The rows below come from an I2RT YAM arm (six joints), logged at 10 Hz.
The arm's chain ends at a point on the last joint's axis. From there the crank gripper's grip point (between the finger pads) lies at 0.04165 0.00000 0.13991 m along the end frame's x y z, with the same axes.
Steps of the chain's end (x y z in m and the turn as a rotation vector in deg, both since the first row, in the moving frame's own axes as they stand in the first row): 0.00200, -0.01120, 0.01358, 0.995, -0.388, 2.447; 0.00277, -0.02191, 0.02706, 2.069, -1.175, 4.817; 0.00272, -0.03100, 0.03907, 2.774, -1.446, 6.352; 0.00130, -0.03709, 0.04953, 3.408, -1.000, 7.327; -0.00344, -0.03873, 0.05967, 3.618, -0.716, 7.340; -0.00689, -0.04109, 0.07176, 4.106, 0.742, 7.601; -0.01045, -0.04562, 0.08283, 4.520, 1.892, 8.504; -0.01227, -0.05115, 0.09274, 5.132, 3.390, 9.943
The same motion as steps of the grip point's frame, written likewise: 0.00107, -0.01187, 0.01385, 0.995, -0.388, 2.447; -0.00004, -0.02359, 0.02786, 2.069, -1.175, 4.817; -0.00070, -0.03337, 0.04002, 2.774, -1.446, 6.352; -0.00095, -0.04025, 0.05014, 3.408, -1.000, 7.327; -0.00496, -0.04235, 0.06007, 3.618, -0.716, 7.340; -0.00479, -0.04543, 0.07105, 4.106, 0.742, 7.601; -0.00552, -0.05006, 0.08119, 4.520, 1.892, 8.504; -0.00366, -0.05559, 0.08981, 5.132, 3.390, 9.943
